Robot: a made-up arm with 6 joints.
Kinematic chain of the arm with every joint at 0, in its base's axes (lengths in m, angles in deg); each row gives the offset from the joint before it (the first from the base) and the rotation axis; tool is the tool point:
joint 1: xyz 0 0 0.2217 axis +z
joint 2: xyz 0 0 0 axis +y
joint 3: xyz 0 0 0.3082 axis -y
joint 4: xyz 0 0 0 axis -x
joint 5: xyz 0.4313 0 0 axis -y
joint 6: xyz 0 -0.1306 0 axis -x
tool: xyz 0 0 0
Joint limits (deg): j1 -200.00..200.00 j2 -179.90..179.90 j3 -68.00..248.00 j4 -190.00..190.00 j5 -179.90..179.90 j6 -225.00..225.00
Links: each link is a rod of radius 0.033 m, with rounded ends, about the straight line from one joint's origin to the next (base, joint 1, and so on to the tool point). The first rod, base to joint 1, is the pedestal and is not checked.
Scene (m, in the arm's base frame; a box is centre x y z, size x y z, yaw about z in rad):
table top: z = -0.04
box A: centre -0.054 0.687 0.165 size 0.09 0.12 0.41 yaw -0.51
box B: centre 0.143 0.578 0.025 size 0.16 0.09 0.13 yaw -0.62
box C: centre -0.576 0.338 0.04 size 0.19 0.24 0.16 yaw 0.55
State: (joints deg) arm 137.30 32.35 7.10 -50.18 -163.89 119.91
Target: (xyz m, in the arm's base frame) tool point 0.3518 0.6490 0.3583
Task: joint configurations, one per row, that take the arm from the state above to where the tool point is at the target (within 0.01 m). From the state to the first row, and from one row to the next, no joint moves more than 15 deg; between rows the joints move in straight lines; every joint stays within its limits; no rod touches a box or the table.
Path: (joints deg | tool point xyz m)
1: 131.34 36.29 19.84 -50.10 -163.89 119.91 | -0.3121 0.4816 0.2519
2: 125.38 40.23 32.58 -50.02 -163.89 119.91 | -0.2866 0.5485 0.3004
3: 119.42 44.17 45.33 -49.95 -163.89 119.91 | -0.2451 0.6057 0.3515
4: 113.46 48.11 58.07 -49.87 -163.89 119.91 | -0.1901 0.6495 0.4037
5: 107.49 52.05 70.81 -49.79 -163.89 119.91 | -0.1250 0.6772 0.4555
6: 101.53 55.99 83.55 -49.71 -163.89 119.91 | -0.0540 0.6870 0.5053
7: 90.57 61.35 85.61 -48.35 -163.89 119.91 | 0.0798 0.7046 0.4577
8: 79.61 66.71 87.66 -46.99 -163.89 119.91 | 0.2175 0.6921 0.4086
9: 68.65 72.07 89.71 -45.64 -163.89 119.91 | 0.3517 0.6490 0.3583

